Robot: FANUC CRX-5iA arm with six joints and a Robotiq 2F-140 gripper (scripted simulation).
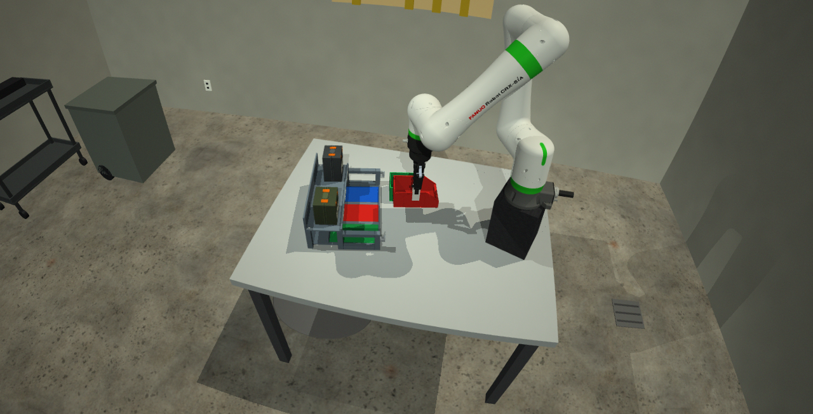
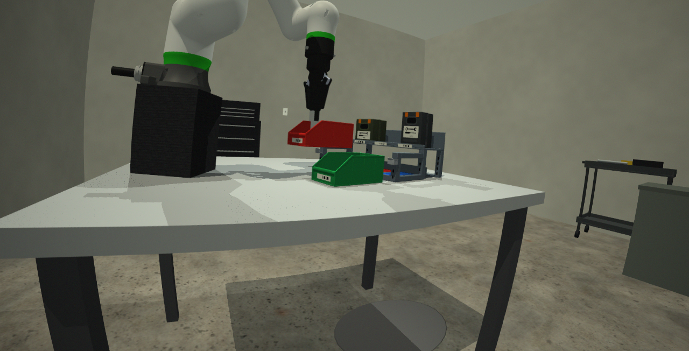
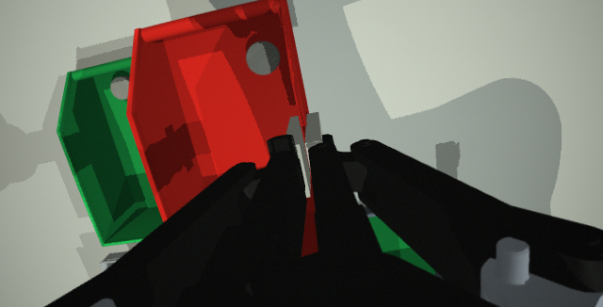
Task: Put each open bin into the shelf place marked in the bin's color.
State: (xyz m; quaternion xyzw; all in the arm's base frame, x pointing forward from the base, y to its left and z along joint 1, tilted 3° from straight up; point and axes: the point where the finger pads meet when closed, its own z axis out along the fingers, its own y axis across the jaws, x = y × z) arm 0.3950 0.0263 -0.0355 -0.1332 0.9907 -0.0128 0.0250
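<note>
Now: the red bin 5 cm to the right of my hand, 4 cm below it and 1 cm ahead of it. Also, from my hand: green bin 17 cm to the right, 12 cm below, 5 cm ahead.
</note>
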